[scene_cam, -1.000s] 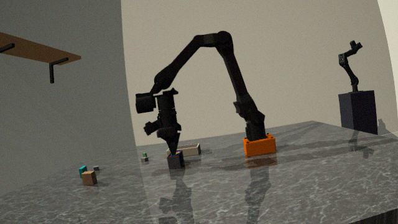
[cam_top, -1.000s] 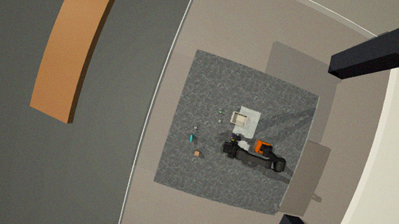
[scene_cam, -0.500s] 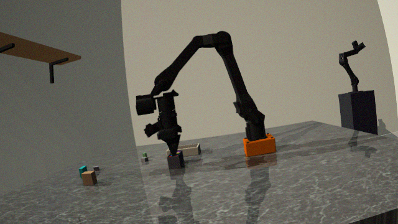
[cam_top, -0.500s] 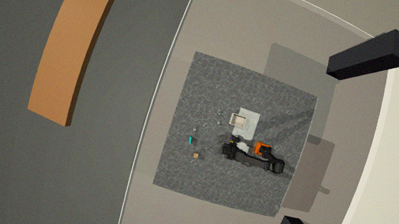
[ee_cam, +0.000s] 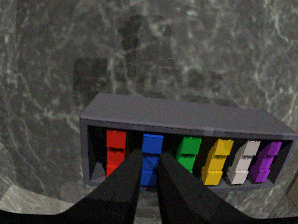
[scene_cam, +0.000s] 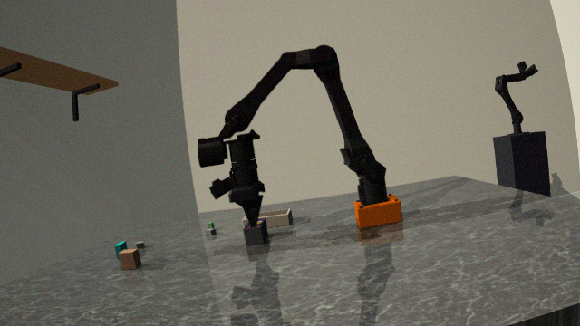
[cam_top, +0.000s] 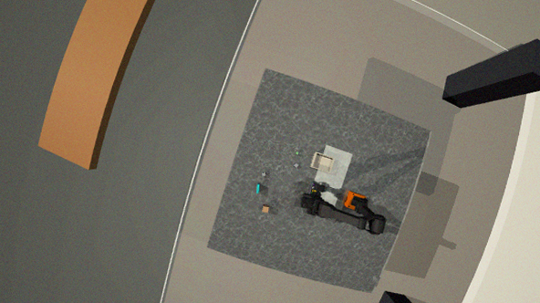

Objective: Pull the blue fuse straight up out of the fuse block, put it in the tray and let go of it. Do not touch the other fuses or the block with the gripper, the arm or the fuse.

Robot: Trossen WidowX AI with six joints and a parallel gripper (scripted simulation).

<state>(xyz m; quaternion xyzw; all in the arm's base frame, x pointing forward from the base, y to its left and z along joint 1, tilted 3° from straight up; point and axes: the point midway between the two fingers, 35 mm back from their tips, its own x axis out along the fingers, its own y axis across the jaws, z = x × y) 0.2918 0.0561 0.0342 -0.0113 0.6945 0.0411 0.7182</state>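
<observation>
My gripper tip is now 20 mm to the right of the red fuse and 10 mm above it. The rest, counted from my gripper tip: blue fuse (10 mm below); then beige tray (230 mm to the right, 30 mm below); then green fuse (20 mm to the right, 10 mm below).
</observation>
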